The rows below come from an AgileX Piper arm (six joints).
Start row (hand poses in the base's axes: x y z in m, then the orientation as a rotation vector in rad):
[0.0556, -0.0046, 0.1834, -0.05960, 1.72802, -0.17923]
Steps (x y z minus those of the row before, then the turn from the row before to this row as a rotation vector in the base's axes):
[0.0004, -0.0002, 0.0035, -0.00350, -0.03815, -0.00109]
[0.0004, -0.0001, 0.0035, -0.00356, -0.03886, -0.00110]
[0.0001, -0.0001, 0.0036, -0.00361, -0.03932, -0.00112]
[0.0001, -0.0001, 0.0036, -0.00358, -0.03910, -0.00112]
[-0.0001, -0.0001, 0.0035, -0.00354, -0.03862, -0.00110]
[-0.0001, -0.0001, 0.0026, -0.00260, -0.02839, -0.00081]
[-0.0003, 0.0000, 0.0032, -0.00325, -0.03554, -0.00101]
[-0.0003, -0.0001, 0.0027, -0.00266, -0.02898, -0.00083]
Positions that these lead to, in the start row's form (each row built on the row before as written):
[0.0560, -0.0048, 0.1869, -0.05747, 1.68977, -0.18311]
[0.0564, -0.0049, 0.1904, -0.05532, 1.65080, -0.18696]
[0.0565, -0.0050, 0.1940, -0.05315, 1.61136, -0.19078]
[0.0566, -0.0051, 0.1976, -0.05099, 1.57214, -0.19448]
[0.0565, -0.0052, 0.2011, -0.04887, 1.53339, -0.19804]
[0.0564, -0.0053, 0.2037, -0.04732, 1.50490, -0.20060]
[0.0561, -0.0053, 0.2069, -0.04538, 1.46923, -0.20373]
[0.0558, -0.0054, 0.2096, -0.04381, 1.44014, -0.20624]

